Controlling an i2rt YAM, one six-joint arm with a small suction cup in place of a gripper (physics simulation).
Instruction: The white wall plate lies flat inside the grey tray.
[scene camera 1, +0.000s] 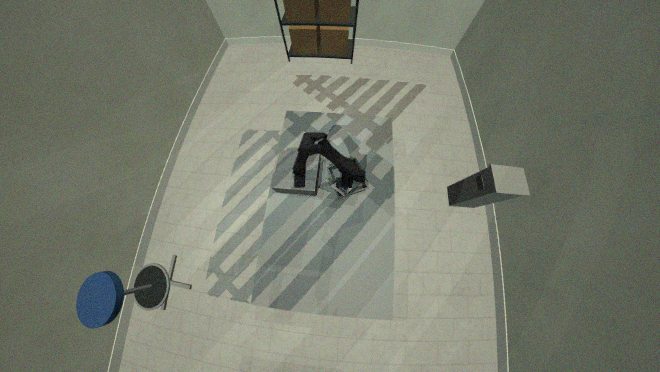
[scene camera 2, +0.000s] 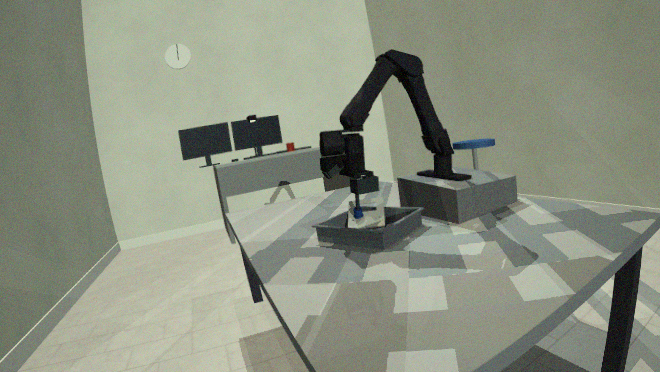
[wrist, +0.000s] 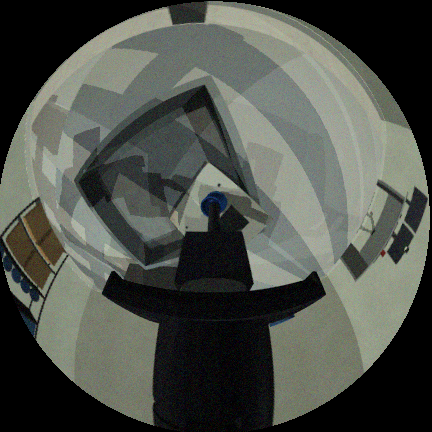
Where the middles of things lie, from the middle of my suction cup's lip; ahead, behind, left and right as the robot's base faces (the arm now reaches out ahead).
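Scene:
There's a tray (scene camera 2: 399, 221) that sits 7 cm to the left of my suction cup, 1 cm ahead of it and 2 cm below it. And the white wall plate (scene camera 2: 370, 219), that one's 1 cm below my suction cup and 3 cm behind it.

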